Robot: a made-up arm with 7 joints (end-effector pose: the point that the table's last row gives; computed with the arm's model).
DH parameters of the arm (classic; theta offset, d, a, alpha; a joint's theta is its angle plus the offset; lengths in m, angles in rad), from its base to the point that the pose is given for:
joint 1: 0 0.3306 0 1.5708
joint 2: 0 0.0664 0 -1.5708
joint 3: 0 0.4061 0.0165 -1.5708
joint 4: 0 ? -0.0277 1.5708
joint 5: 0 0.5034 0 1.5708
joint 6: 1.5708 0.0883 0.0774 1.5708
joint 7: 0 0.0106 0 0
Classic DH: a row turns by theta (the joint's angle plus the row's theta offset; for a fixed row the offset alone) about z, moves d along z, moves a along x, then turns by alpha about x.
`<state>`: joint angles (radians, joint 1 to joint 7).
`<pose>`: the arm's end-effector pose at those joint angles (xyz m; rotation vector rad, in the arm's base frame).
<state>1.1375 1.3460 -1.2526 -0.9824 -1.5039 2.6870 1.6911</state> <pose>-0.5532 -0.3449 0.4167 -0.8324 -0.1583 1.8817</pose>
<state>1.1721 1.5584 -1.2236 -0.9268 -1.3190 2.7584 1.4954</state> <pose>-0.5351 -0.3933 0.2700 -0.8696 -0.2824 1.6940</pose>
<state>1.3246 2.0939 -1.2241 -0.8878 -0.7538 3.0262 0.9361</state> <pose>-0.3960 -0.3710 -0.0726 -0.7922 -0.4682 0.9924</pose>
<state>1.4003 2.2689 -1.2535 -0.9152 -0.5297 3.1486 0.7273</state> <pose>-0.3422 -0.3260 -0.1532 -0.7049 -0.4455 0.7104</pose>
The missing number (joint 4, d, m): 0.0593
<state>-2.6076 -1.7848 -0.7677 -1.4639 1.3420 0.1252 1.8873</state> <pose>-0.3334 -0.6017 0.5822 0.1029 2.5517 -1.0911</pose>
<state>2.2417 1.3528 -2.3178 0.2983 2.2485 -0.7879 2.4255</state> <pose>0.8083 -0.5205 0.5295 -0.9110 0.0869 1.6738</pose>
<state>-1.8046 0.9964 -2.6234 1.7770 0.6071 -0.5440 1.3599</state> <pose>-0.2405 0.5204 0.0558 1.2268 0.3207 -1.0437</pose>
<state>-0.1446 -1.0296 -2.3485 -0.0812 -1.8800 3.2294 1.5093</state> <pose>0.7694 -0.1504 0.6216 1.7174 1.1712 -0.6779</pose>
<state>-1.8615 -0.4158 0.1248 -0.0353 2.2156 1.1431 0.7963</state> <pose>-0.1267 -0.4327 1.1742 -0.1303 0.3281 -1.7936</pose>
